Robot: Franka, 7 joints.
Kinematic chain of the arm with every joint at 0, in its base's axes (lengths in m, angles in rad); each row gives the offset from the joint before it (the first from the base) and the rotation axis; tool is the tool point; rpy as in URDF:
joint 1: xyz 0 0 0.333 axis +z
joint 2: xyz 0 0 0 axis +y
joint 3: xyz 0 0 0.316 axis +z
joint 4: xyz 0.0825 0 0 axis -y
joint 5: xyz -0.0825 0 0.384 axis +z
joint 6: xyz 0 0 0 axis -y
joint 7: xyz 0.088 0 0 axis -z
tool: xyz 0 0 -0.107 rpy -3.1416 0 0
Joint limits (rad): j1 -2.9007..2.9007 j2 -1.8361..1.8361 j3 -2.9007..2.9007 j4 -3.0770..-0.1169 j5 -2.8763..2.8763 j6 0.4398..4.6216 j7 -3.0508..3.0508
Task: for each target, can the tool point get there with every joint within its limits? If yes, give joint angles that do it. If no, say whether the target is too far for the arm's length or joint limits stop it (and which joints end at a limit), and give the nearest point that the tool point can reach.
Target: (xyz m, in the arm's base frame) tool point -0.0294 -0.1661 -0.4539
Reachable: no: joint limits stop it (at a limit: joint 2) | nearest point -0.0327 -0.1845 -0.3520 | short by 0.104 m
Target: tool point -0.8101 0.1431 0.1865
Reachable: yes | joints -0.6026 -1.5445 -1.9062 -0.7419 1.7936 2.7893 2.3629
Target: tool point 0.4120 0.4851 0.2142
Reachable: yes | joints 0.0804 1.2359 1.2184 -1.3855 -0.7595 1.2629 -1.9784
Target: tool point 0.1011 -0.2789 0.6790
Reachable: yes | joints -0.6665 -1.0948 -0.3172 -2.5721 0.6563 2.6556 0.9687
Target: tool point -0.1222 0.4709 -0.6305
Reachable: no: too far | nearest point -0.1040 0.4007 -0.3445 | short by 0.295 m
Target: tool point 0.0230 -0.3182 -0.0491
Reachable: yes | joints -0.9894 1.1030 -0.2265 -2.5546 0.3615 3.7234 0.0795
